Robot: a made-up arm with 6 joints. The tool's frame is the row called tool.
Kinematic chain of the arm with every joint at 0, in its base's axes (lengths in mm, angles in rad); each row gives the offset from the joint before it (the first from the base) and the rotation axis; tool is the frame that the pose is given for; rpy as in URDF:
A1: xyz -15 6 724 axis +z
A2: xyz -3 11 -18 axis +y
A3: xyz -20 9 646 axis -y
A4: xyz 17 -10 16 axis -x
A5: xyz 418 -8 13 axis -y
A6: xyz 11 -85 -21 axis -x
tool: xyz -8 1 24 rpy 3.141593 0 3.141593
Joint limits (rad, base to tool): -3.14..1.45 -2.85..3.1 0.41..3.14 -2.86..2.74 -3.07..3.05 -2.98..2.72
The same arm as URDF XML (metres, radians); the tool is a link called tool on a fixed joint. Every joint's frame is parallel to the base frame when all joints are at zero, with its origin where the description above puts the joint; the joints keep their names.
<robot name="arm">
  <link name="base_link"/>
  <link name="link1"/>
  <link name="link2"/>
  <link name="link3"/>
  <link name="link4"/>
  <link name="link5"/>
  <link name="link6"/>
  <link name="tool"/>
  <joint name="A1" type="revolute">
    <parent link="base_link"/>
    <child link="link1"/>
    <origin xyz="-0.015 0.006 0.724"/>
    <axis xyz="0 0 1"/>
    <limit lower="-3.14" upper="1.45"/>
  </joint>
  <joint name="A2" type="revolute">
    <parent link="link1"/>
    <child link="link2"/>
    <origin xyz="-0.003 0.011 -0.018"/>
    <axis xyz="0 1 0"/>
    <limit lower="-2.85" upper="3.1"/>
  </joint>
  <joint name="A3" type="revolute">
    <parent link="link2"/>
    <child link="link3"/>
    <origin xyz="-0.02 0.009 0.646"/>
    <axis xyz="0 -1 0"/>
    <limit lower="0.41" upper="3.14"/>
  </joint>
  <joint name="A4" type="revolute">
    <parent link="link3"/>
    <child link="link4"/>
    <origin xyz="0.017 -0.01 0.016"/>
    <axis xyz="-1 0 0"/>
    <limit lower="-2.86" upper="2.74"/>
  </joint>
  <joint name="A5" type="revolute">
    <parent link="link4"/>
    <child link="link5"/>
    <origin xyz="0.418 -0.008 0.013"/>
    <axis xyz="0 -1 0"/>
    <limit lower="-3.07" upper="3.05"/>
  </joint>
  <joint name="A6" type="revolute">
    <parent link="link5"/>
    <child link="link6"/>
    <origin xyz="0.011 -0.085 -0.021"/>
    <axis xyz="-1 0 0"/>
    <limit lower="-2.98" upper="2.72"/>
  </joint>
  <joint name="tool_joint" type="fixed">
    <parent link="link6"/>
    <child link="tool"/>
    <origin xyz="-0.008 0.001 0.024" rpy="-3.1416 0 -3.1416"/>
  </joint>
</robot>

